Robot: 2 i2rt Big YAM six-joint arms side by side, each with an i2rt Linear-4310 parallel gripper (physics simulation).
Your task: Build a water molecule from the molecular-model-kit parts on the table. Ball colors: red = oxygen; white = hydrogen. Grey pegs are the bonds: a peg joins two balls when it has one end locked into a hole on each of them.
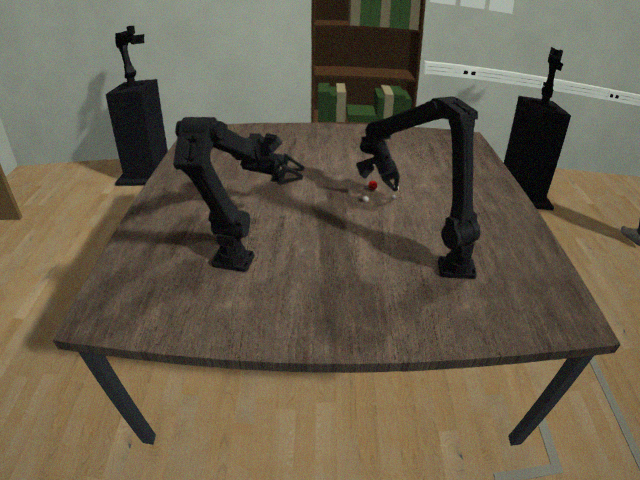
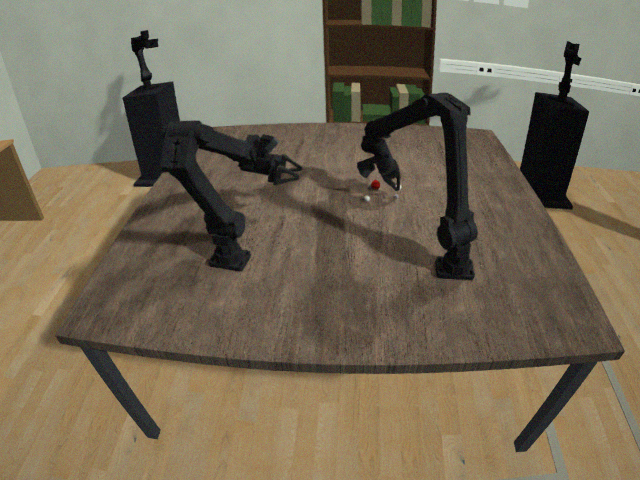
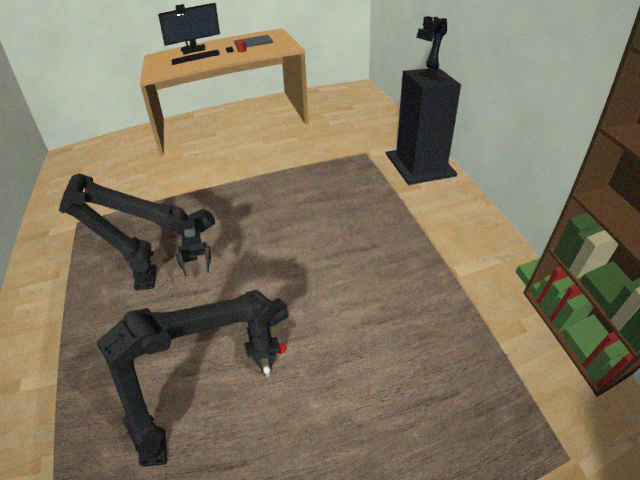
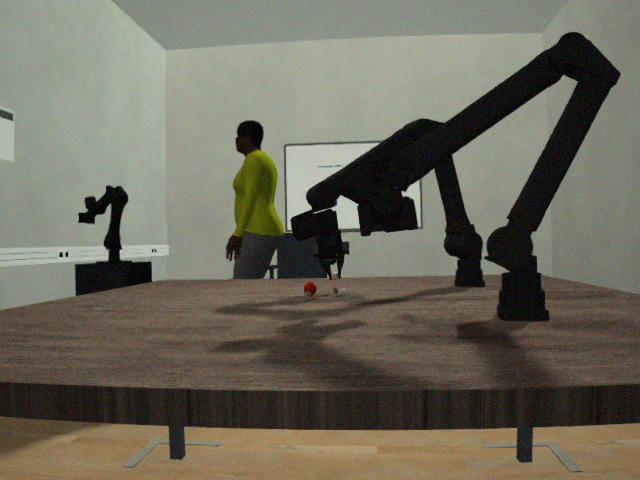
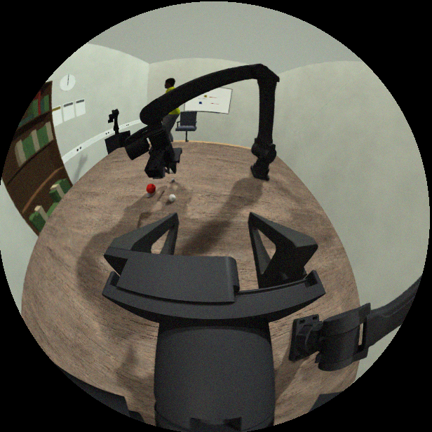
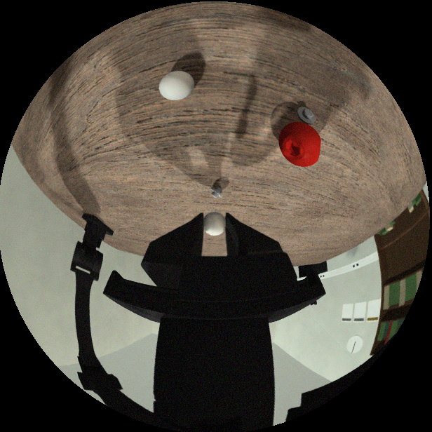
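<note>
My right gripper [image 6: 214,217] [image 1: 395,187] [image 4: 334,273] is shut on a white ball [image 6: 214,225] [image 3: 266,370], held low above the table. Below it, a small grey peg [image 6: 216,191] [image 1: 393,196] [image 2: 395,196] is at the table surface, apart from the held ball. The red ball [image 6: 300,144] [image 1: 372,184] [image 5: 151,188] sits beside this gripper; a second grey peg [image 6: 306,115] is against its side, but I cannot tell whether it is locked in. Another white ball [image 6: 176,85] [image 1: 365,198] [image 5: 172,198] lies loose on the table. My left gripper [image 5: 213,216] [image 1: 302,173] [image 3: 195,271] is open and empty, left of the parts.
The wooden table [image 1: 320,310] carries both arms. Beyond it stand a bookshelf [image 1: 315,62] and two dark pedestals [image 1: 136,124] [image 1: 537,144] with small arms. A desk [image 3: 222,64] with a monitor stands by the wall, and a person in yellow [image 4: 261,196] is behind the table.
</note>
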